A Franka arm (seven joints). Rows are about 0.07 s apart.
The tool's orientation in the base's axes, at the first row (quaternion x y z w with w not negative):
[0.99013, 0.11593, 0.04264, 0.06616]
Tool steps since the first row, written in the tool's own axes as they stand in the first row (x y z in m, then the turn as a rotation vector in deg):
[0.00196, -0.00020, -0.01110, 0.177, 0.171, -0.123]
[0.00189, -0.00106, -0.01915, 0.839, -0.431, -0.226]
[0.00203, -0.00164, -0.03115, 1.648, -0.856, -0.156]
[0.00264, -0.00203, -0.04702, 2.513, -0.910, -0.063]
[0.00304, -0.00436, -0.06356, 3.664, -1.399, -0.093]
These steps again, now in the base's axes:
[0.00075, 0.00200, 0.01107, 0.198, -0.108, 0.158]
[-0.00032, 0.00379, 0.01889, 0.694, 0.640, 0.220]
[-0.00151, 0.00583, 0.03067, 1.390, 1.232, 0.147]
[-0.00259, 0.00827, 0.04633, 2.226, 1.476, 0.108]
[-0.00437, 0.01262, 0.06237, 3.230, 2.222, 0.148]

